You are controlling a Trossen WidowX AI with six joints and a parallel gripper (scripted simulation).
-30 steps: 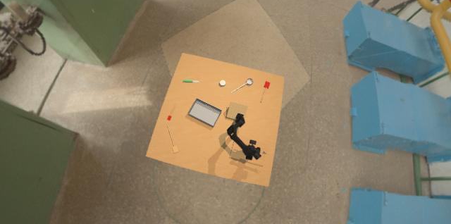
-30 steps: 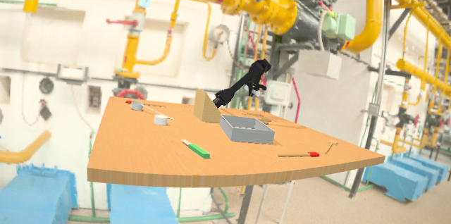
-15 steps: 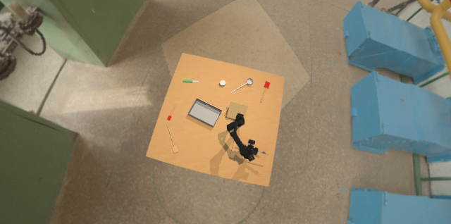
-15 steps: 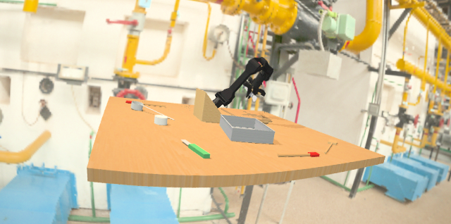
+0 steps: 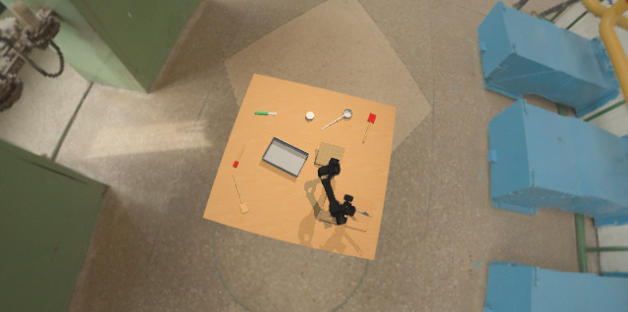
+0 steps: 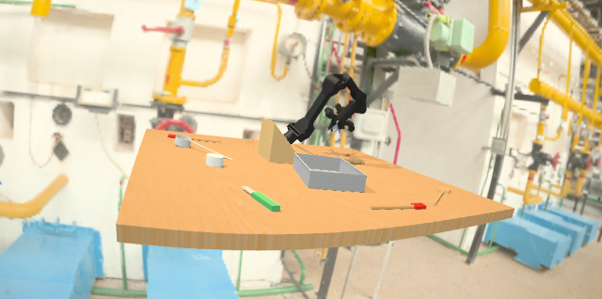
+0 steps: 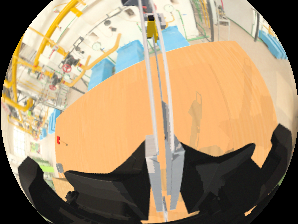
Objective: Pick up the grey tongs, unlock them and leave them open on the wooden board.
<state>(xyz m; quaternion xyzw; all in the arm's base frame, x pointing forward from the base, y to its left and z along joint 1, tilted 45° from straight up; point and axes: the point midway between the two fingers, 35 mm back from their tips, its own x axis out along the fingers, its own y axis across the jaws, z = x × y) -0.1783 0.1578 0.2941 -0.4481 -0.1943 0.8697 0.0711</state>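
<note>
The wooden board lies 1 cm ahead of my gripper tip and 12 cm below it. Round my gripper tip: grey roasting tin (57 cm ahead, 25 cm to the right, 10 cm below); red spatula (1 cm behind, 73 cm to the right, 12 cm below).
</note>
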